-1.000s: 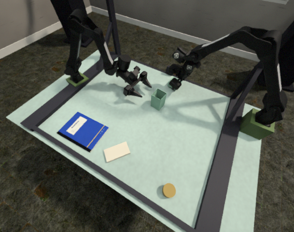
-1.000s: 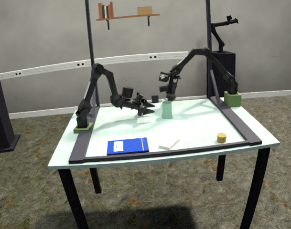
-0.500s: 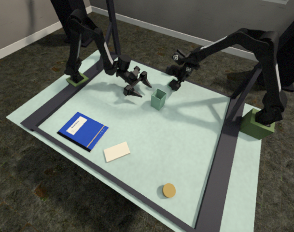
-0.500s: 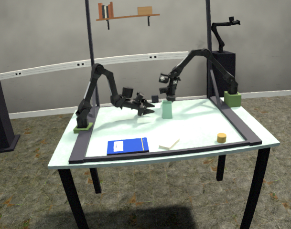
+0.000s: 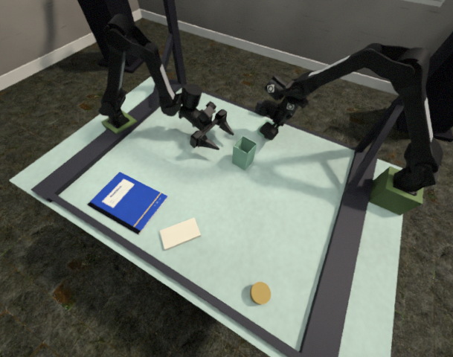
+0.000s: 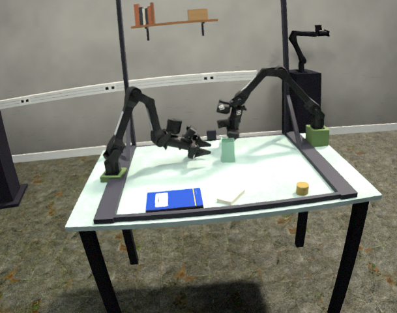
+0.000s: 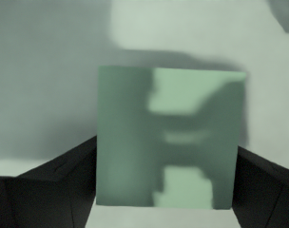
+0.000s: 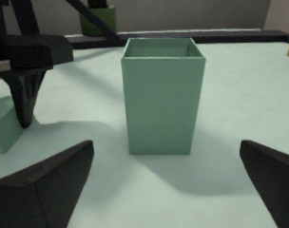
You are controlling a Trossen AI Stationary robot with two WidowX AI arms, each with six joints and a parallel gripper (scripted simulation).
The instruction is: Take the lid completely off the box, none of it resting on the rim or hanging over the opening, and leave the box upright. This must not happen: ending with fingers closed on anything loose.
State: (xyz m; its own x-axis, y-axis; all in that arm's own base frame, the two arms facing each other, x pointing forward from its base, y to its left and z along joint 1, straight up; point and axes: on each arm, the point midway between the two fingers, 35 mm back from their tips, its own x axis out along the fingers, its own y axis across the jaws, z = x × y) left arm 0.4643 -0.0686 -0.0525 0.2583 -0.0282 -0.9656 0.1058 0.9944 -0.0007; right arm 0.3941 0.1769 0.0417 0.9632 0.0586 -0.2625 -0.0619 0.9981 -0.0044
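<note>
My left hand is 10 mm past the green lid, 20 mm to the left of it and 20 mm above it. The rest, counted from my left hand: green box 180 mm ahead, 70 mm to the right, 10 mm above; then cream card 510 mm ahead, 180 mm to the right, 30 mm below.
</note>
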